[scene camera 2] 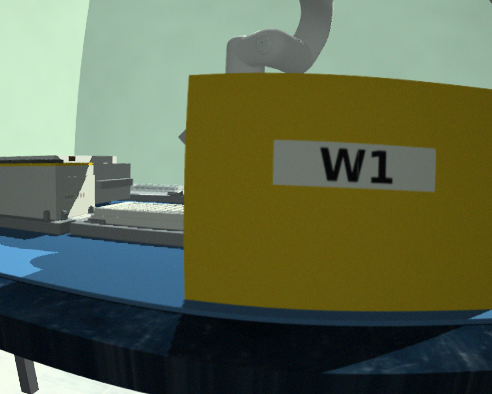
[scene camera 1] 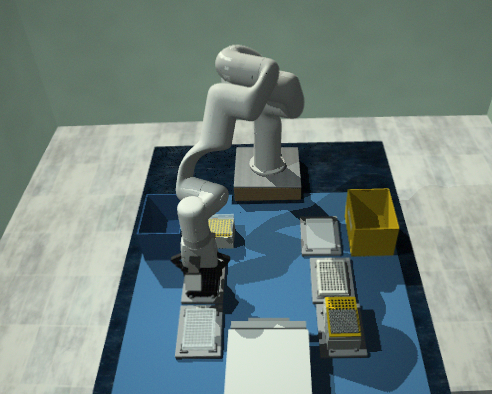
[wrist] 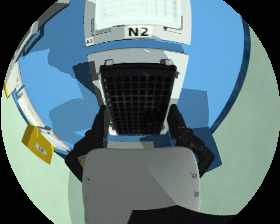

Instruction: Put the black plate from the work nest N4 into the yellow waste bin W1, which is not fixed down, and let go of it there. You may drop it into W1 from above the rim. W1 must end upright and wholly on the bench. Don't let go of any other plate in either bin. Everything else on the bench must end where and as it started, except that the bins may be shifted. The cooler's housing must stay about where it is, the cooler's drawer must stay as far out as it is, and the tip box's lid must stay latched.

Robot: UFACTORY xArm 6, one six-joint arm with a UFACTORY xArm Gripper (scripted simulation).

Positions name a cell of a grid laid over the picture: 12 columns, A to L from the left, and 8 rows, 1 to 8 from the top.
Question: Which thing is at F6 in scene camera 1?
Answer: My gripper.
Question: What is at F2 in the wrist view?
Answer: A grey work nest.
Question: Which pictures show the yellow waste bin W1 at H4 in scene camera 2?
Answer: Scene camera 2, scene camera 1 and the wrist view: all of them.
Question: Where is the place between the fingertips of my gripper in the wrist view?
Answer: F4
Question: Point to a yellow waste bin W1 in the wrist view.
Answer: B5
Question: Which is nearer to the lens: the white plate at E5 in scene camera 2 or the yellow waste bin W1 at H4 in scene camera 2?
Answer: The yellow waste bin W1.
